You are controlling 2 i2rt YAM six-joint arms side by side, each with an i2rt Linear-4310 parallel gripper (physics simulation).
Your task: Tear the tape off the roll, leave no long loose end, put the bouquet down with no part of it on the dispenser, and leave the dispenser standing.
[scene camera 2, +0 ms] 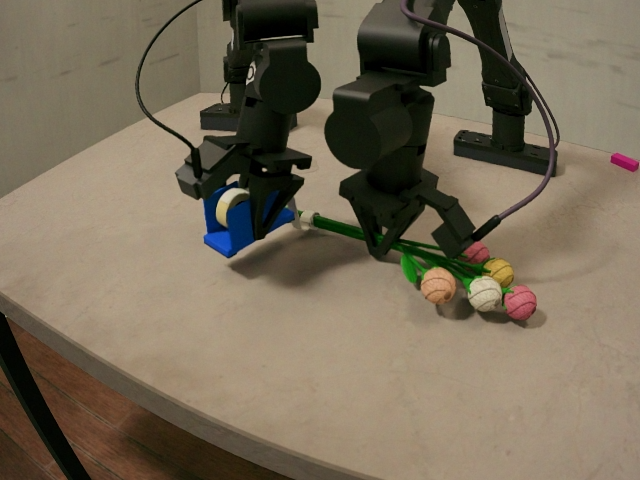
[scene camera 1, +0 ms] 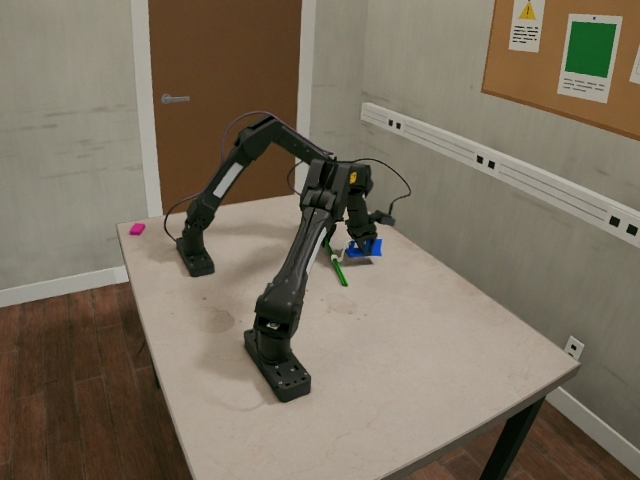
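Observation:
The blue dispenser is held tilted above the table, its shadow below it. The pale tape roll sits in it. My right gripper is shut on the dispenser. A white tape strip runs from the dispenser's end to the tape wrap around the stems. The bouquet lies low and slanting, with its flower heads at the right in scene camera 2. My left gripper is shut on its stems; the right arm mostly hides that gripper in scene camera 1.
A pink block lies at the table's far left corner in scene camera 1. The two grippers are close together, and their cables arch beside them. A wall with a socket rail runs along the table's right side in scene camera 1.

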